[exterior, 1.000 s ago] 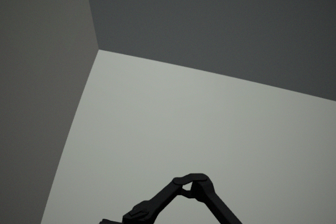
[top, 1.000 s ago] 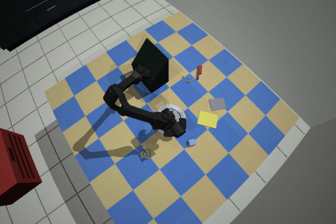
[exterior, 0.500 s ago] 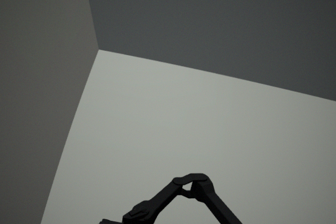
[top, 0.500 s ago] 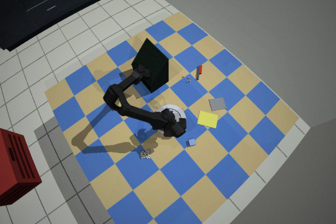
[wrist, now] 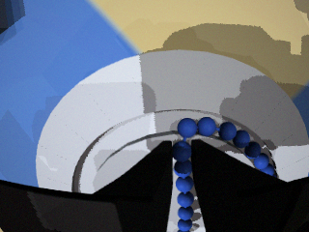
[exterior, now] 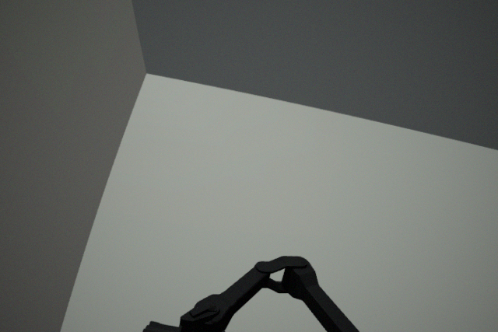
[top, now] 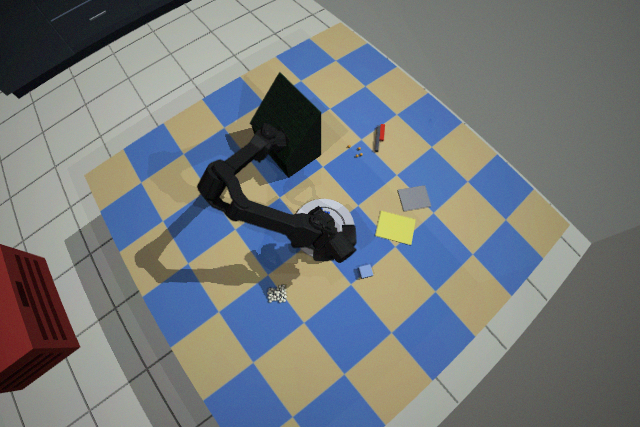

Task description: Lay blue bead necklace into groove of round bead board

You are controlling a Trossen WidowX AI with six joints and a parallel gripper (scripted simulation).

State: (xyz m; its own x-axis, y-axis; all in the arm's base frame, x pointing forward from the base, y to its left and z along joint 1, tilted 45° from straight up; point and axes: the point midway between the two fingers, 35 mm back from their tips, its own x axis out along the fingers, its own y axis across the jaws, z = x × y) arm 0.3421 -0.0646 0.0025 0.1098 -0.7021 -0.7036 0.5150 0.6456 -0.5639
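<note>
My gripper tip is 50 mm past the round white bead board, 30 mm to the right of it and 10 mm above it. Round my gripper tip: small blue cube 140 mm ahead, 60 mm to the left, 10 mm below; grey square 30 mm ahead, 350 mm to the left, 20 mm below; yellow pad 80 mm ahead, 230 mm to the left, 20 mm below.
</note>
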